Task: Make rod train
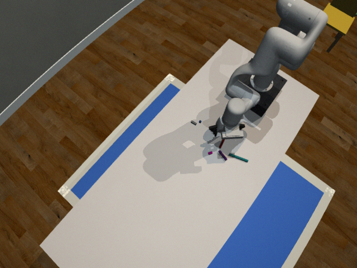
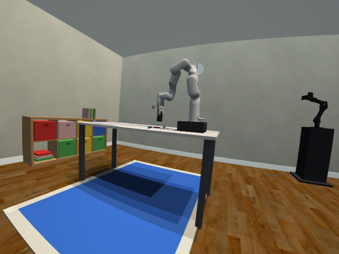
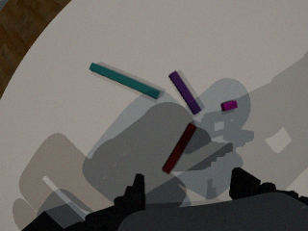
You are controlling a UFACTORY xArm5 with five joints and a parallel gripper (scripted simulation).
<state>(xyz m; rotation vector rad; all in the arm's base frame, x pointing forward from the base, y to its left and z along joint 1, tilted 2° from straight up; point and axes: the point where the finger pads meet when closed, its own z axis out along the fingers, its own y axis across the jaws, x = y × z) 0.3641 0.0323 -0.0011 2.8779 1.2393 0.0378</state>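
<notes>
Now: the magenta rod 10 cm ahead of my hand, 7 cm below it and 1 cm to the left of it. The rest, counted from my hand: turquoise rod: 13 cm to the left, 7 cm below, 2 cm ahead; then red rod: 7 cm below, 2 cm to the left, 2 cm ahead; then purple rod: 7 cm below, 7 cm ahead, 6 cm to the left.
</notes>
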